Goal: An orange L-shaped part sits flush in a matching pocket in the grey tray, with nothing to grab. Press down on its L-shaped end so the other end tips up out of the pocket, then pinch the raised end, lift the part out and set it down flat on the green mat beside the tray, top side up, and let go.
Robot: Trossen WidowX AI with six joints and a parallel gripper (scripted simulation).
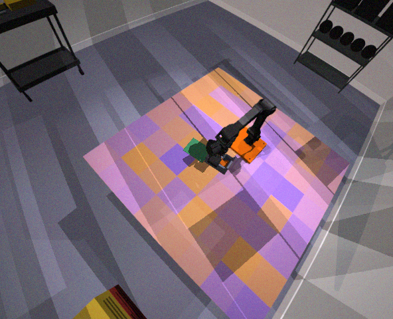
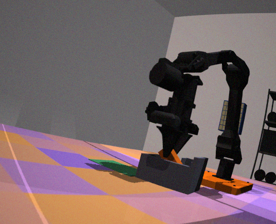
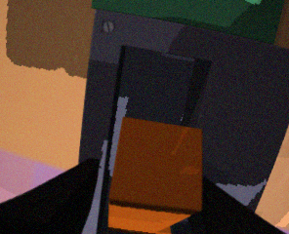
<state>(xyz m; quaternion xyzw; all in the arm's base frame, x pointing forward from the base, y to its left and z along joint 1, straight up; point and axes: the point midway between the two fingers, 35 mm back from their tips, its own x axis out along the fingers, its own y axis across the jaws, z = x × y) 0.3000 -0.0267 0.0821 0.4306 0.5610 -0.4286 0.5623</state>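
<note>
Now: the green mat 14 cm to the right of my gripper tip, 8 cm below it and 2 cm ahead of it. From my gripper tip the other things lie so: orange L-shaped part 3 cm to the left, 3 cm below, 3 cm behind.
</note>
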